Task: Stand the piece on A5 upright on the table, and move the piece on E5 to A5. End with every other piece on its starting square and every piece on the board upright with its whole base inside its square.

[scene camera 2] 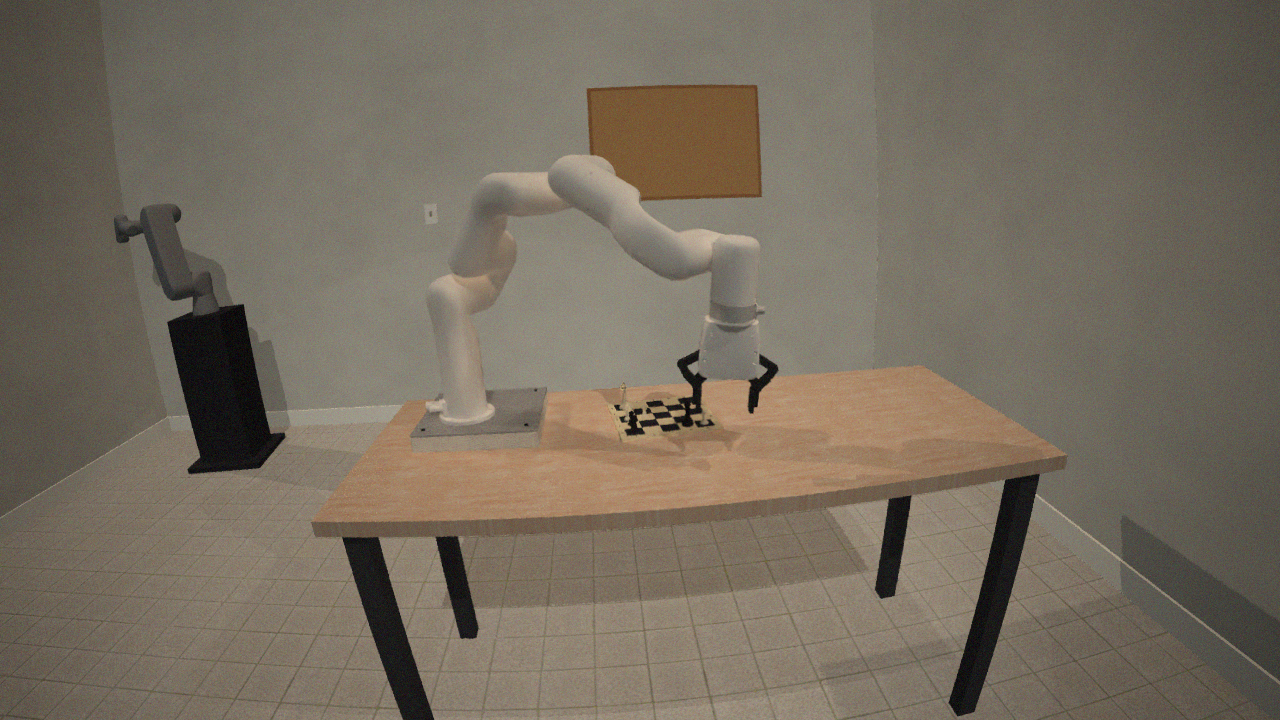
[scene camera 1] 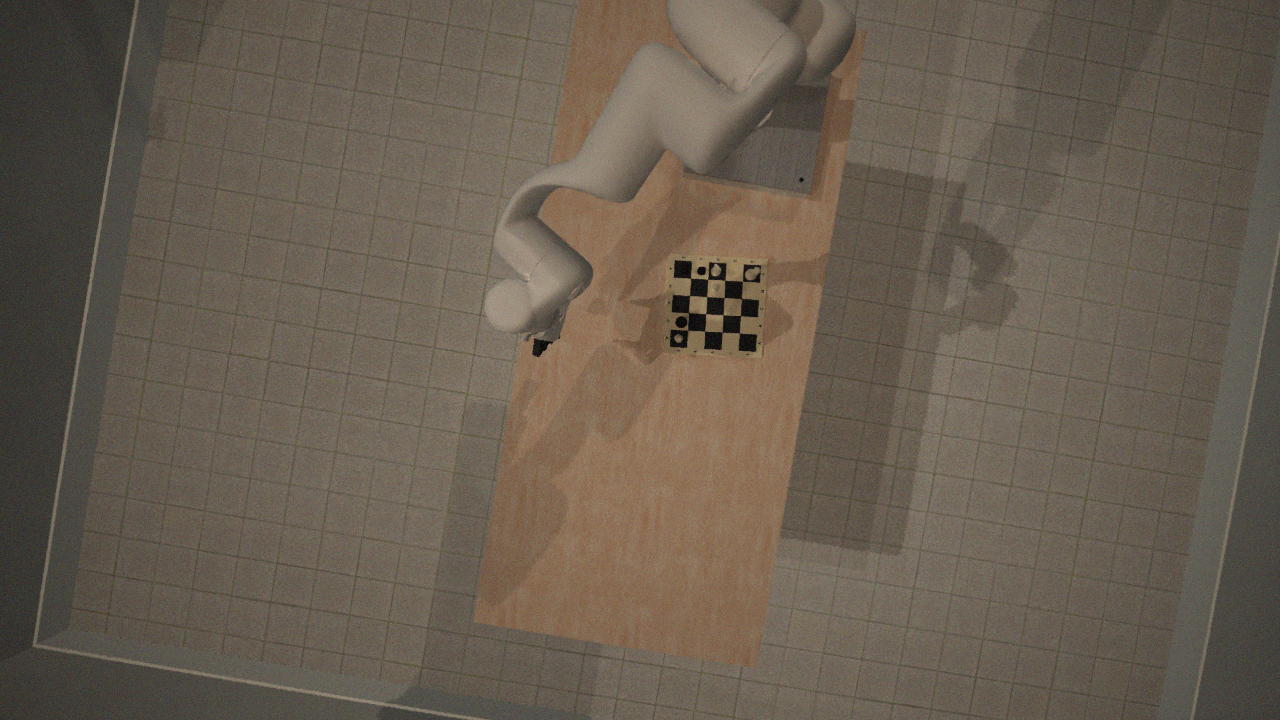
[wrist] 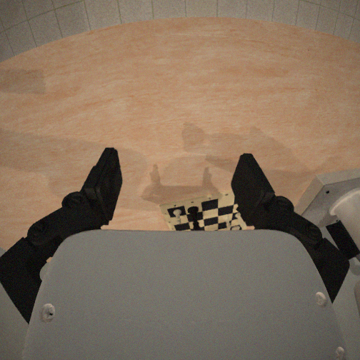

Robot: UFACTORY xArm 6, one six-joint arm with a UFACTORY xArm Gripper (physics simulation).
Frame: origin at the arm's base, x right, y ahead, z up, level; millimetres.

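Seen in the pictures: gripper, fingertip midpoint: [scene camera 2: 724, 409]; arm's base, origin of the base link: [scene camera 2: 467, 415].
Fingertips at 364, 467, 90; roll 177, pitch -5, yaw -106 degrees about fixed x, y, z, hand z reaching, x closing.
Offsets run from my fingertips to a thing's top centre, as dx, dy, dz. "pt": to the spot under its first point.
My gripper [scene camera 1: 541, 346] [scene camera 2: 724, 409] [wrist: 178, 166] is open and empty, with its fingers raised above the table. In the top view it shows left of the chessboard @(pt -427, +62, -124) [scene camera 1: 763, 351] [wrist: 168, 218]. A small white piece @(-243, +39, -93) [scene camera 1: 678, 338] [scene camera 2: 705, 418] [wrist: 177, 215] stands on the dark corner square A5. A black piece @(-248, +3, -71) [scene camera 1: 681, 321] [scene camera 2: 687, 414] [wrist: 193, 214] stands beside it on B5. E5 is the dark corner square at the board's upper left in the top view; a dark piece there cannot be made out against it.
On row E a black piece @(-289, -110, -93) [scene camera 1: 700, 270] stands on E4, a white piece @(-320, -111, -85) [scene camera 1: 716, 269] on E3 and a tall white piece @(-398, -106, -61) [scene camera 1: 751, 273] [scene camera 2: 623, 394] on E1. A white piece @(-320, -75, -93) [scene camera 1: 716, 287] is on D3. The robot's base plate [scene camera 1: 787, 161] [scene camera 2: 528, 404] lies beyond row E.
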